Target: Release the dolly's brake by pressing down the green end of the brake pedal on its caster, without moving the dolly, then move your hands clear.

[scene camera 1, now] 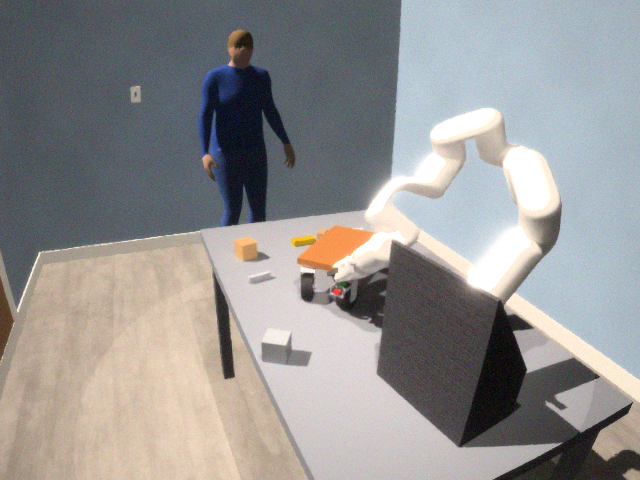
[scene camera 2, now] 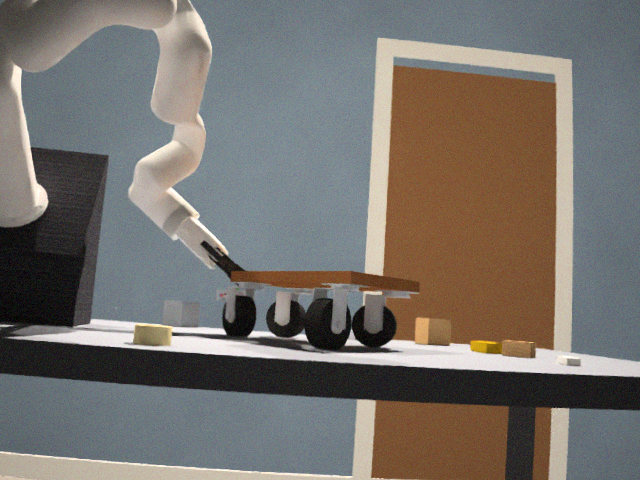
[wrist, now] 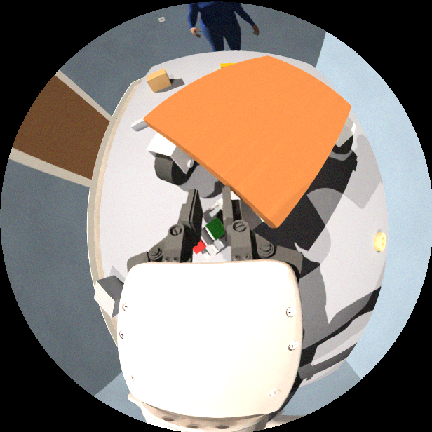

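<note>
The dolly [scene camera 1: 336, 248] [scene camera 2: 320, 279] [wrist: 260, 130] has an orange deck and stands upright on black-wheeled casters. The near caster [scene camera 1: 346, 298] [scene camera 2: 239, 316] carries the brake pedal. Its green end [scene camera 1: 342, 283] [wrist: 215, 228] lies nearer the deck, and its red end [scene camera 1: 337, 291] [scene camera 2: 222, 294] [wrist: 199, 247] points outward. My gripper [scene camera 1: 341, 270] [scene camera 2: 238, 269] [wrist: 211, 199] is partly open, with no object held between the fingers. It slants down at the deck's edge over this caster. The green end shows between the fingers in the wrist view; whether a finger touches pedal or deck is unclear.
A tall dark wedge-shaped block [scene camera 1: 439, 341] [scene camera 2: 67, 232] stands beside the arm on the grey table [scene camera 1: 341, 392]. A grey cube [scene camera 1: 276, 346] [scene camera 2: 180, 313], an orange cube [scene camera 1: 245, 249] [wrist: 159, 80] and a yellow piece [scene camera 2: 152, 334] [wrist: 380, 242] lie around the dolly. A person [scene camera 1: 240, 118] stands beyond the table.
</note>
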